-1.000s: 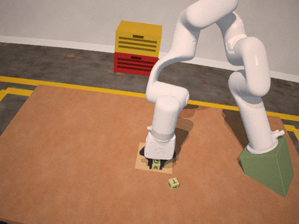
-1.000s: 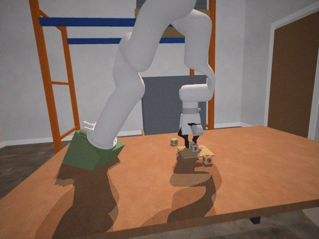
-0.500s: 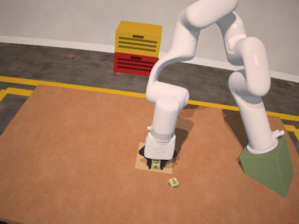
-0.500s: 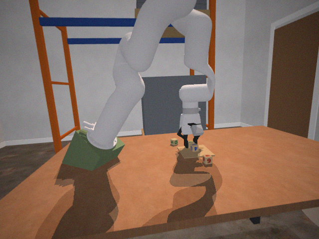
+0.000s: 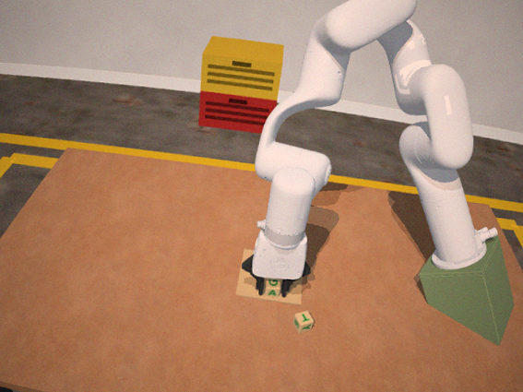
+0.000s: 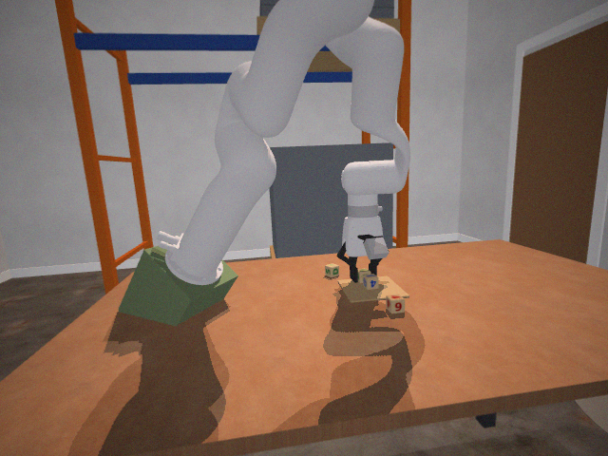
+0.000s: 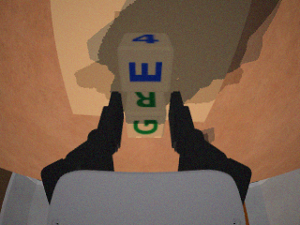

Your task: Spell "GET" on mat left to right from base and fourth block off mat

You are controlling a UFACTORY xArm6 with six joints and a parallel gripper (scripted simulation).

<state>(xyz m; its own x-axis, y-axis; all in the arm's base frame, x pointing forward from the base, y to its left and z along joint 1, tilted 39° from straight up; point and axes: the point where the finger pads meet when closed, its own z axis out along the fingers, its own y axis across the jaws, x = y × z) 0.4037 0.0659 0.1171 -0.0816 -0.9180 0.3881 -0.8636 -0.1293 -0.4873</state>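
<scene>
Now: hand 1 cm above the g block. From my hand the other things lie so: tan mat 5 cm to the right, 2 cm below; then e block 5 cm to the right, 1 cm below; then t block 5 cm behind, 9 cm to the left, 1 cm below.
</scene>
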